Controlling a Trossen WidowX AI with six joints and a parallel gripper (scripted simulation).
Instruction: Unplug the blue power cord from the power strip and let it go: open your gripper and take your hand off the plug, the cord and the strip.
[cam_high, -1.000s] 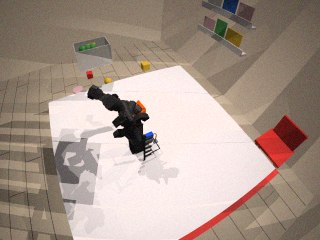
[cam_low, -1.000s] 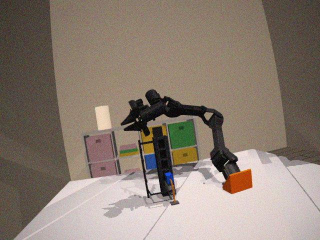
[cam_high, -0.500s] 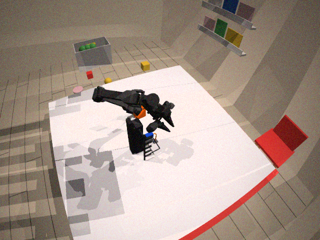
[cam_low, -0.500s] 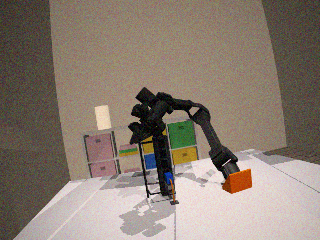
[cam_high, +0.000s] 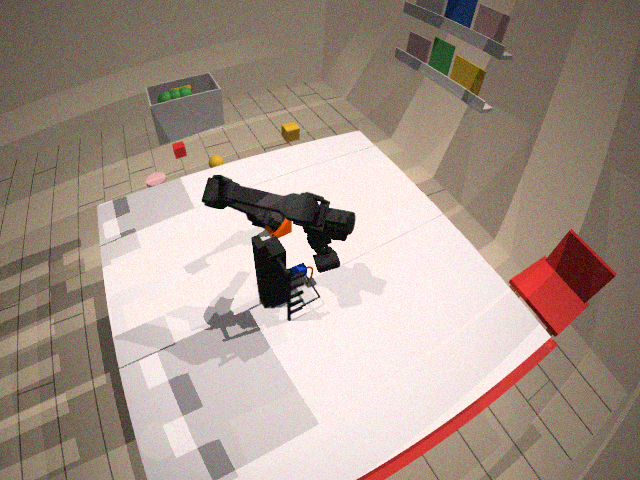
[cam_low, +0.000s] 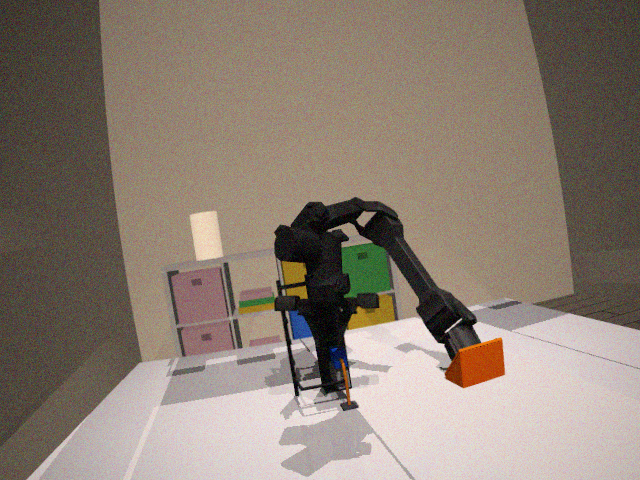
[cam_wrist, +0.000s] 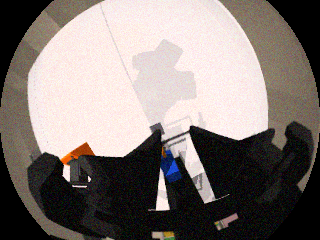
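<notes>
Right now the blue plug is 9 cm to the right of my gripper tip, 3 cm below it and 3 cm behind it.
</notes>
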